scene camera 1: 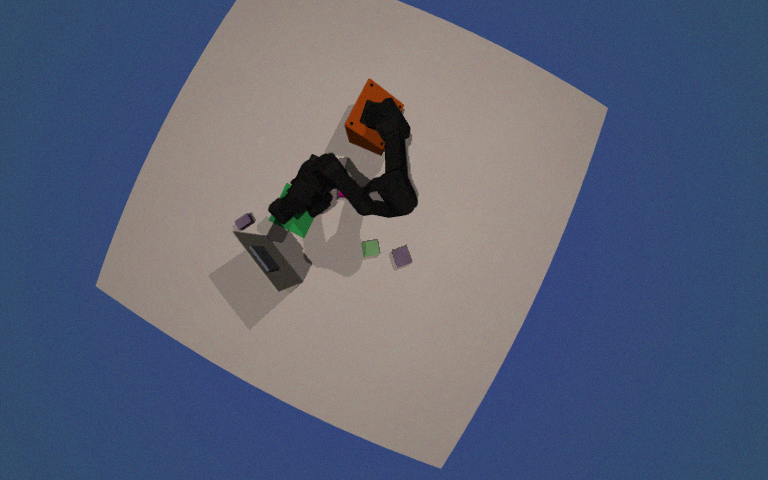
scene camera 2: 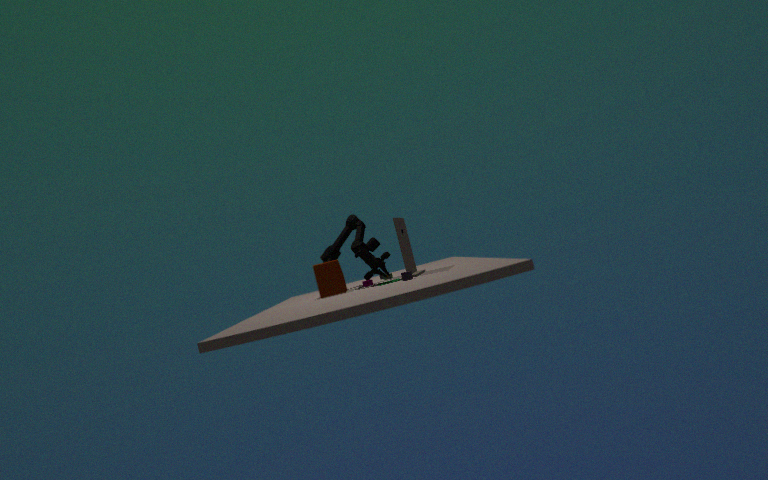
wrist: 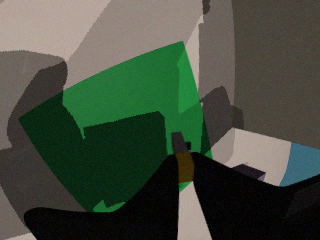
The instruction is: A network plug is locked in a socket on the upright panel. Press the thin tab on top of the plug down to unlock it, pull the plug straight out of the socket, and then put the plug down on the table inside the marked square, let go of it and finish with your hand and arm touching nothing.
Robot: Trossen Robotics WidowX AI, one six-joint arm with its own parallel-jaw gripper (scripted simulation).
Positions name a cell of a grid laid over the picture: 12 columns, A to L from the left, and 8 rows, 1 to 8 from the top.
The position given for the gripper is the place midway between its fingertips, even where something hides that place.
In view: the gripper (scene camera 1: E4), a network plug (wrist: G5), a green marked square (wrist: D5) and an upright grey panel (scene camera 1: E5).
The gripper also shows in the wrist view (wrist: G6). The upright grey panel also shows in the wrist view (wrist: K4).
